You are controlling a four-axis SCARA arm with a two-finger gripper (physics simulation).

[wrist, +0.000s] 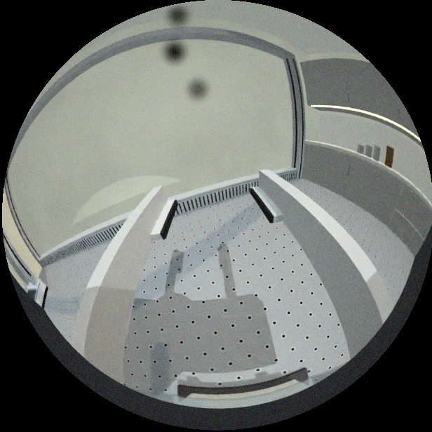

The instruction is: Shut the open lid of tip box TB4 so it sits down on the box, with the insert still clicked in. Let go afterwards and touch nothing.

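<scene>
My gripper (211, 186) hangs over the perforated deck. It is shut with nothing held; a gap still shows between its two dark-faced pads. At the bottom edge of the wrist view, a pale, partly see-through rim with a dark band (242, 388) shows, cut off by the view. It looks like part of a tip box, nearer the bottom of the view than the fingertips and apart from them. Its label, the insert and the lid's position cannot be made out.
The perforated deck (295, 300) carries the shadow of the gripper. A slotted strip (215, 198) runs along the deck's far edge, below a large framed pane (150, 125). A grey wall (345, 165) stands on the right, with small grey blocks and a brown block (389, 156) beyond it.
</scene>
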